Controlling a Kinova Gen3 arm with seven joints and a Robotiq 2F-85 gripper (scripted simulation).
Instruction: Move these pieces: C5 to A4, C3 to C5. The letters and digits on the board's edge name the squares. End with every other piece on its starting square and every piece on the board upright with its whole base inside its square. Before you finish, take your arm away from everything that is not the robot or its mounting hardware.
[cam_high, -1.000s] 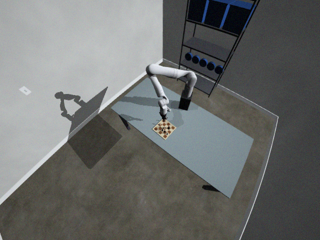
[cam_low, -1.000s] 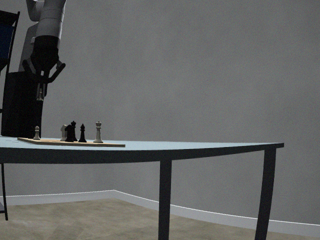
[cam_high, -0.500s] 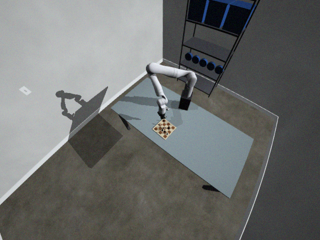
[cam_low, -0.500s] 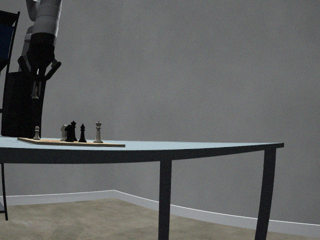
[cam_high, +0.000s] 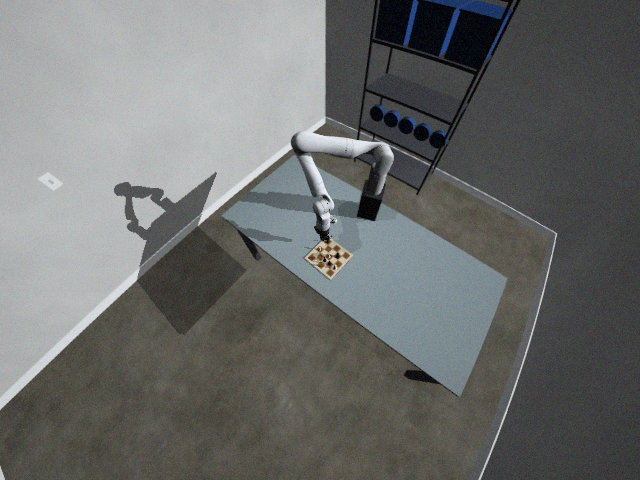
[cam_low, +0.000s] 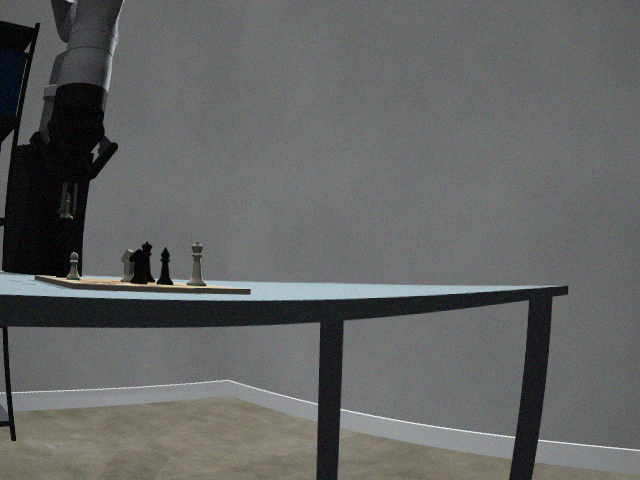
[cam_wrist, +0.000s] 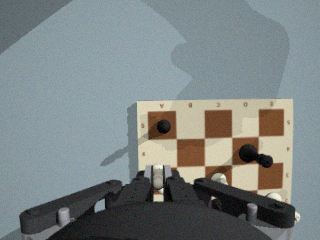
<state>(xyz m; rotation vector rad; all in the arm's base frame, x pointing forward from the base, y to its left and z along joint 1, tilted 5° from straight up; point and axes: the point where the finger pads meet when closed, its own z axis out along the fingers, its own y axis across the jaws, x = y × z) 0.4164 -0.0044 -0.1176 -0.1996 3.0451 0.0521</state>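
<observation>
Right now the black pawn is 80 mm below my hand and 40 mm behind it. From my hand the other things lie so: black bishop (130 mm to the left, 80 mm below, 50 mm ahead); then chessboard (100 mm below, 90 mm to the left, 20 mm ahead).
</observation>
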